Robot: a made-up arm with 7 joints. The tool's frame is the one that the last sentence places.
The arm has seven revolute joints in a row. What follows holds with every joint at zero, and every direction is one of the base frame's. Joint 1 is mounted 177.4 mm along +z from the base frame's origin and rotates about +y. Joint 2 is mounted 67.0 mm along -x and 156.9 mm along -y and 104.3 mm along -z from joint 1 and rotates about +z. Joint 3 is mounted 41.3 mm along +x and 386.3 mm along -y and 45.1 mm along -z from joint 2 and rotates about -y. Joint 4 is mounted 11.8 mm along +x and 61.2 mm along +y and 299.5 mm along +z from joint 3 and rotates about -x. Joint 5 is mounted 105.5 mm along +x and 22.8 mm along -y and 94.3 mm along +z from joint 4 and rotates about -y. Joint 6 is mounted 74.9 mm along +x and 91.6 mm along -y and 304.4 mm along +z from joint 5 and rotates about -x. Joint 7 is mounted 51.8 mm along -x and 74.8 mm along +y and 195.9 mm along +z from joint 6 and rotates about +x. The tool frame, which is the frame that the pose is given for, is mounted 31.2 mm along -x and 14.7 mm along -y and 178.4 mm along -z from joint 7; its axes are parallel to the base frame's.
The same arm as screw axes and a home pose.
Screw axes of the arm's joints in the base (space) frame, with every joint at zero. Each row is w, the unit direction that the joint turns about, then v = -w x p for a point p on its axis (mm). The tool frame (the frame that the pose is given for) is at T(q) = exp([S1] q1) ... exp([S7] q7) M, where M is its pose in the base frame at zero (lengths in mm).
S1: w 0 1 0 v -177.4 0 0
S2: w 0 0 1 v -156.9 67 0
S3: w 0 -1 0 v 28 0 25.7
S4: w -1 0 0 v 0 -327.5 -482
S5: w 0 -1 0 v 421.8 0 -91.6
S6: w -1 0 0 v 0 -726.2 -596.4
S7: w 1 0 0 v 0 922.1 521.6
M: xyz 83.5 -536.3 743.7 (mm) rpy 0 0 0 (deg, as in URDF)

